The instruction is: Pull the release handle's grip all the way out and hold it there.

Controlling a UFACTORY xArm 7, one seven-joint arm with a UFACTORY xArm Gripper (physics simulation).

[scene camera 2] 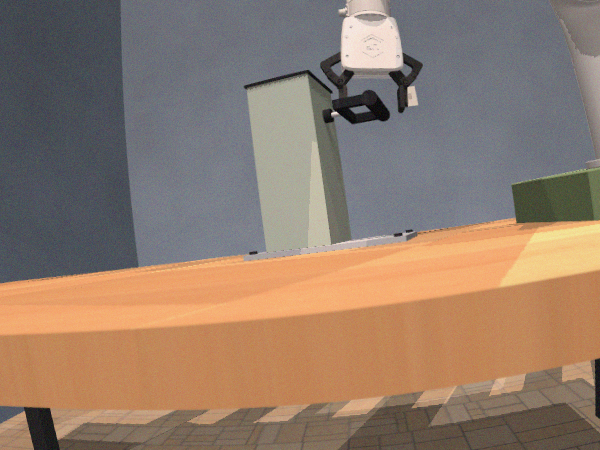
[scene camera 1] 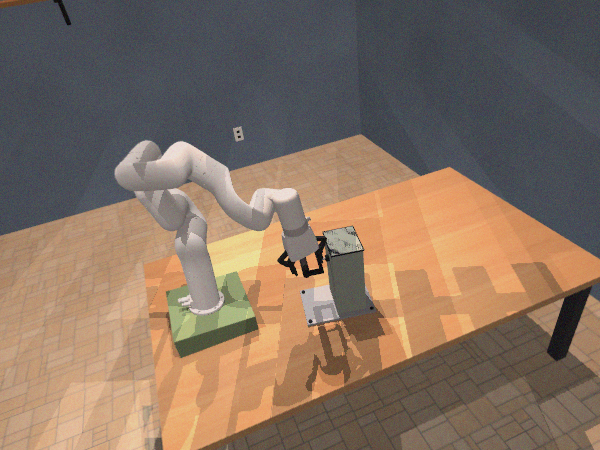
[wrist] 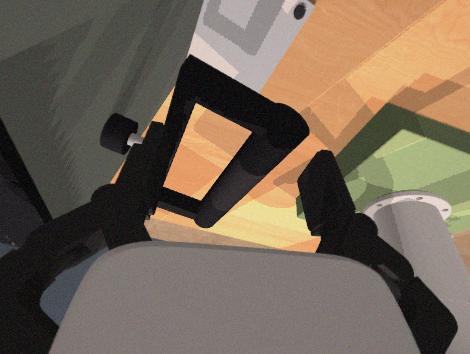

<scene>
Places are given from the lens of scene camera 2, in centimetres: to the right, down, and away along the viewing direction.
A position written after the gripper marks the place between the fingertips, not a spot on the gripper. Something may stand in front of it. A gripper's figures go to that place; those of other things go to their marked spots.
gripper (scene camera 2: 373,110): 12, -18, 75
grey base plate (scene camera 2: 398,237): 13, 2, 63
</scene>
